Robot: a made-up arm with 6 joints. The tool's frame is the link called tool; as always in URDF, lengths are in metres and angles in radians.
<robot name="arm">
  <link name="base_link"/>
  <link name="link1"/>
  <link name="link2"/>
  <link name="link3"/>
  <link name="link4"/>
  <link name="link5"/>
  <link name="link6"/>
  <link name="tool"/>
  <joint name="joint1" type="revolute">
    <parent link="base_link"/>
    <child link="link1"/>
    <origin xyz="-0.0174 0.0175 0.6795" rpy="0 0 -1.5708"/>
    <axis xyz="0 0 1"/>
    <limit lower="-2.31" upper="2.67"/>
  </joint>
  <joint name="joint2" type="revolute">
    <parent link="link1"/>
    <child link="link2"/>
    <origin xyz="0.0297 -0.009 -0.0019" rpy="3.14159 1.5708 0"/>
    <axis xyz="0 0 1"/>
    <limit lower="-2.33" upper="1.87"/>
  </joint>
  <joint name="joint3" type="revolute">
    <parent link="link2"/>
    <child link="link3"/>
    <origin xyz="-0.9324 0.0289 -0.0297" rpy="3.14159 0 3.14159"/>
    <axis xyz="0 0 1"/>
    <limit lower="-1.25" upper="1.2"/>
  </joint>
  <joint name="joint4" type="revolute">
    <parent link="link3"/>
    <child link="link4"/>
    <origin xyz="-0.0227 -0.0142 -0.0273" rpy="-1.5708 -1.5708 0"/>
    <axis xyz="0 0 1"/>
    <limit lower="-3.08" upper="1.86"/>
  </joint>
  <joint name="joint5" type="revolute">
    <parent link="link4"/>
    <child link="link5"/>
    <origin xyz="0.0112 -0.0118 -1.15" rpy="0 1.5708 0"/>
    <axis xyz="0 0 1"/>
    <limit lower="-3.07" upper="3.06"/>
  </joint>
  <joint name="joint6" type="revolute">
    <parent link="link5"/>
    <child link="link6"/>
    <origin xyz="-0.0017 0.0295 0.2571" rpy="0 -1.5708 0"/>
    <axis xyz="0 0 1"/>
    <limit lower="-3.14" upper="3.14"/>
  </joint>
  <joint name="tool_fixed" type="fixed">
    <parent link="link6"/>
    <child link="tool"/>
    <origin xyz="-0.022 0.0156 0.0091" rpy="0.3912 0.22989 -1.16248"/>
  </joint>
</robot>
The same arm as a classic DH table. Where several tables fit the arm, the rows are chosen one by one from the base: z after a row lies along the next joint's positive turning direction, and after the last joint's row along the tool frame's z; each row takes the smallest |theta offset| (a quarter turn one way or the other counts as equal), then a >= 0, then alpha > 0; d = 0 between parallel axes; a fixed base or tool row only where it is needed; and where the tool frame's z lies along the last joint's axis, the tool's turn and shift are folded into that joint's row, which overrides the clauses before.
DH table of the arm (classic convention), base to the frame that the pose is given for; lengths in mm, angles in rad. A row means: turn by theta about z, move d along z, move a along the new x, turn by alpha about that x. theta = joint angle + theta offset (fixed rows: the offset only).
base (fixed): d 0.0  theta0 -0.7883  a -24.7  alpha 0.0000
joint1: d 677.6  theta0 0.7883  a -9.0  alpha -1.5708
joint2: d 0.0  theta0 1.5398  a -932.8  alpha 3.1416
joint3: d 32.1  theta0 -0.0310  a 22.7  alpha 1.5708
joint4: d -1164.2  theta0 0.0000  a 11.8  alpha -1.5708
joint5: d 268.3  theta0 0.0000  a -29.5  alpha 1.5708
joint6: d 8.5  theta0 0.9130  a -26.9  alpha 0.4507
tool (fixed): d 2.5  theta0 -0.5505  a 0.0  alpha 0.0000
Joint limits (rad, base to tool): -2.3100..2.6700 -2.3300..1.8700 -1.2500..1.2000 -3.0800..1.8600 -3.0700..3.0600 -3.1400..3.1400

